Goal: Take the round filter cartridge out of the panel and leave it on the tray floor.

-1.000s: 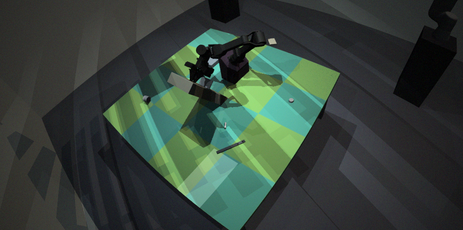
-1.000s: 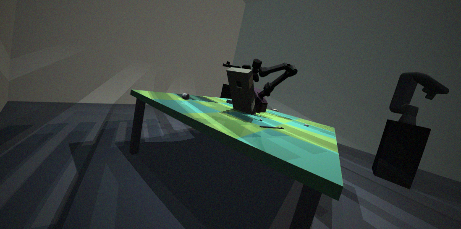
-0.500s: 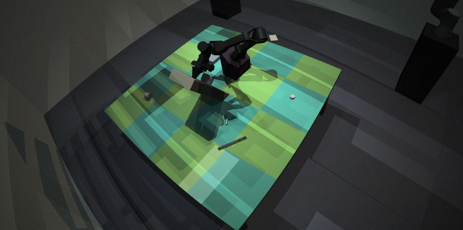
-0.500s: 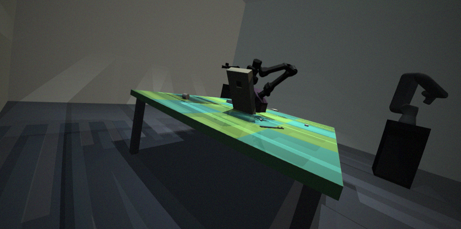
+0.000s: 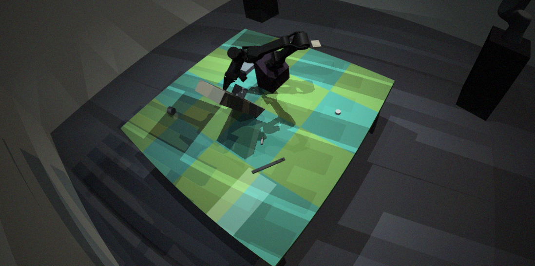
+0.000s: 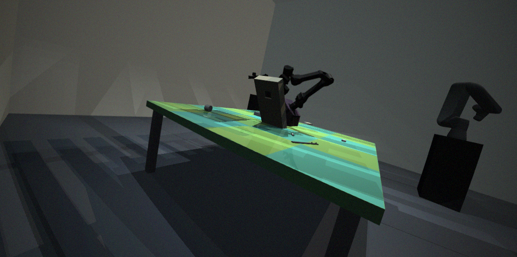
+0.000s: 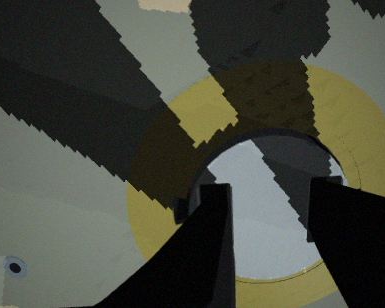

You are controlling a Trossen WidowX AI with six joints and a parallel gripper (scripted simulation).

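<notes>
Now: gripper tip 40 mm past the service panel and 80 mm above it. Also, from my gripper tip: small pale peg: 10 mm behind, 210 mm to the left, 230 mm below; square grey tray: 380 mm behind, 330 mm to the right, 220 mm below; round grey filter cartridge: 10 mm ahead, 10 mm below.
</notes>
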